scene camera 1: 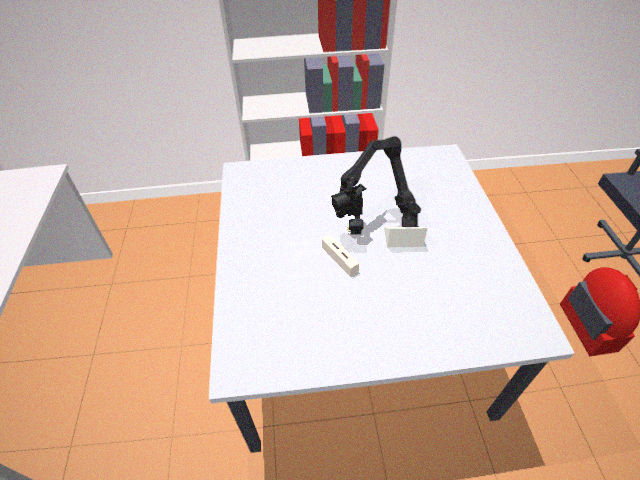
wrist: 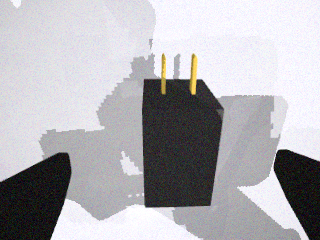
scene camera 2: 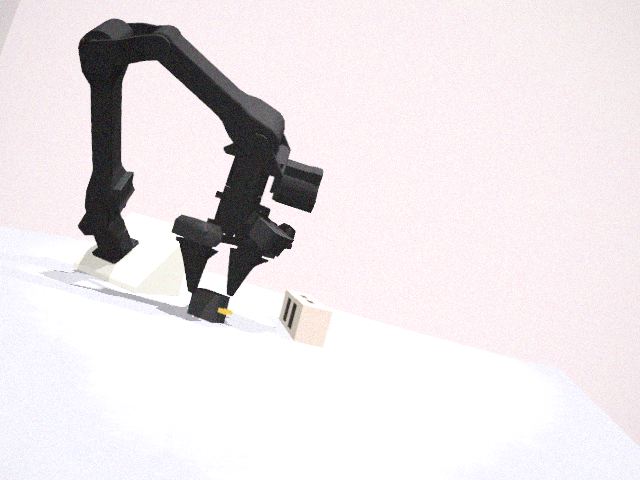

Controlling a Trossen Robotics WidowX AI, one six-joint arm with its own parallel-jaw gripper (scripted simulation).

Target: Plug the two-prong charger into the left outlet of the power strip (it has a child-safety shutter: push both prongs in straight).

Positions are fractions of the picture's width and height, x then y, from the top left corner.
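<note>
My gripper (scene camera 2: 0.33, 0.61), (wrist: 0.55, 0.67): open, holding nothing. Charger (scene camera 2: 0.33, 0.64), (wrist: 0.57, 0.50).
</note>
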